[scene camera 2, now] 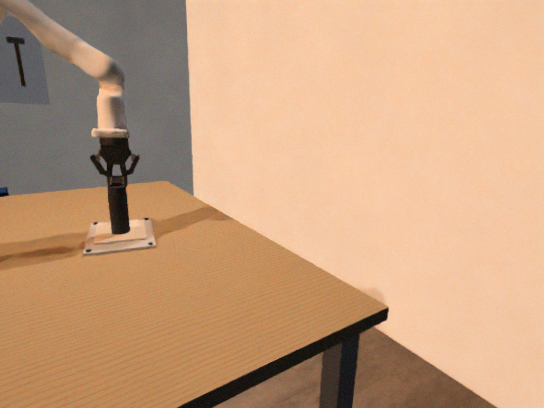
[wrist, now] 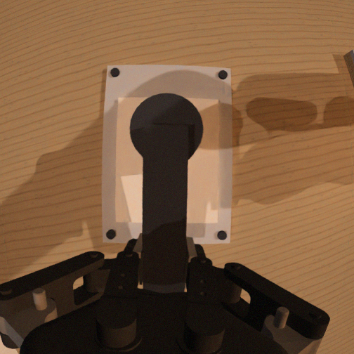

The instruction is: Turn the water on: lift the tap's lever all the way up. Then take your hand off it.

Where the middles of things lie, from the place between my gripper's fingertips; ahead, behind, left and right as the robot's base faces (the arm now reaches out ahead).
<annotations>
Right now the black lever (wrist: 166, 128) is 10 mm behind my hand, 40 mm to the right of it and 20 mm above it.
</annotations>
